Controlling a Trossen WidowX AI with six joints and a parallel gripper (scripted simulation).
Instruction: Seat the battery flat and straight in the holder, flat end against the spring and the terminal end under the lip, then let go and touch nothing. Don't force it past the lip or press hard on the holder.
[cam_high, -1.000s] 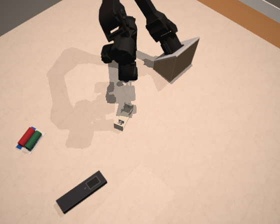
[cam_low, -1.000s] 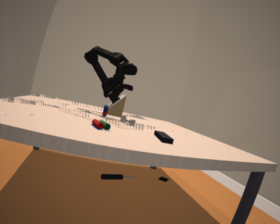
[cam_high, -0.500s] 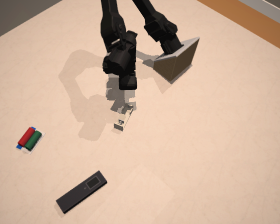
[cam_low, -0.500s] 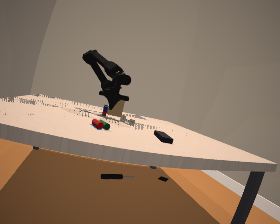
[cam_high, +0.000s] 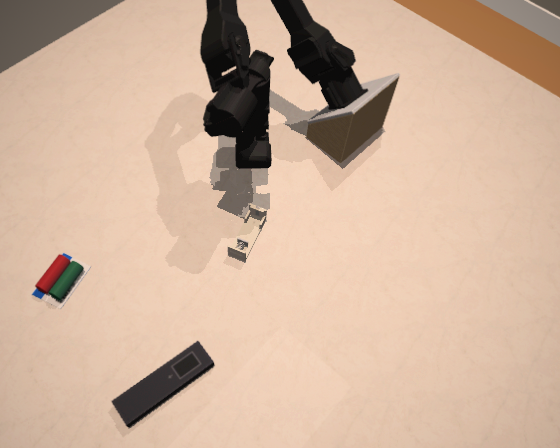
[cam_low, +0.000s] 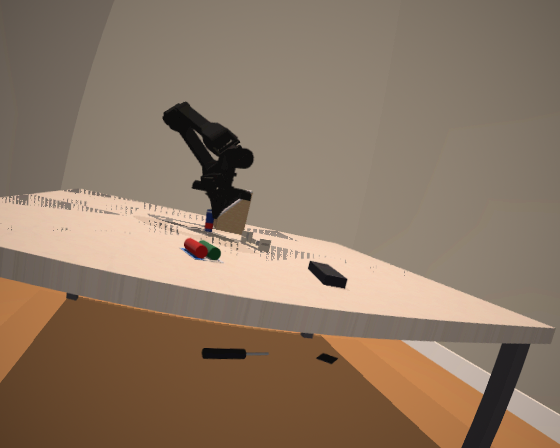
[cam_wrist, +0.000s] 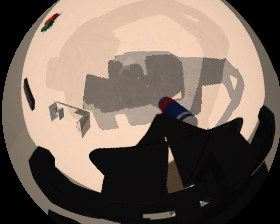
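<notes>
Now: the battery 1 cm to the right of my gripper tip, 1 cm below it and 1 cm behind it. Round my gripper tip: flat black box (38 cm ahead, 25 cm to the left, 3 cm below); then screwdriver (41 cm ahead, 23 cm below, 11 cm to the left); then white card (41 cm ahead, 3 cm below, 1 cm to the right).
</notes>
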